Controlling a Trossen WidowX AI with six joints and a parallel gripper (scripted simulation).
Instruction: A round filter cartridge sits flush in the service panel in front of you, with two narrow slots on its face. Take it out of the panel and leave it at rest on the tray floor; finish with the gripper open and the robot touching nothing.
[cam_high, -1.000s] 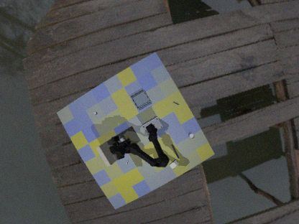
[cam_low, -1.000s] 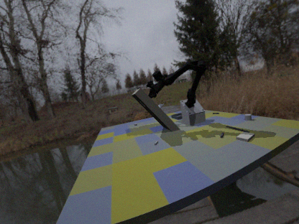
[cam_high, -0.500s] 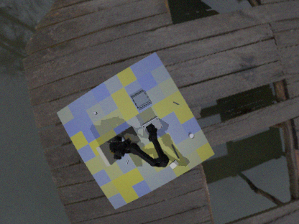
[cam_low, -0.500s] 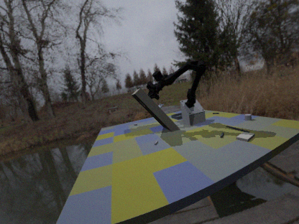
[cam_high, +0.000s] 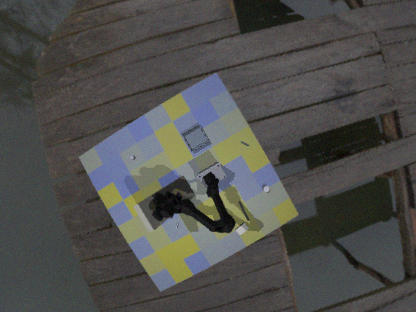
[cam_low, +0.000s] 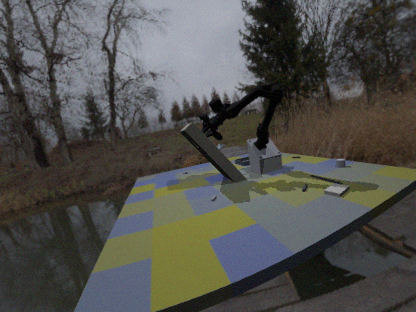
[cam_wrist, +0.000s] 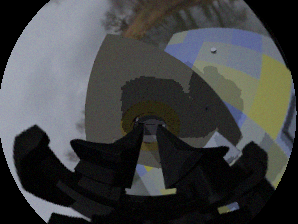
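The square tray is 450 mm behind my gripper tip, 240 mm to the right of it and 260 mm below it. Also, from my gripper tip: white flat block 330 mm behind, 540 mm to the left, 270 mm below; white dot 30 mm ahead, 410 mm to the right, 270 mm below; white round cartridge 10 mm ahead, 10 mm below.
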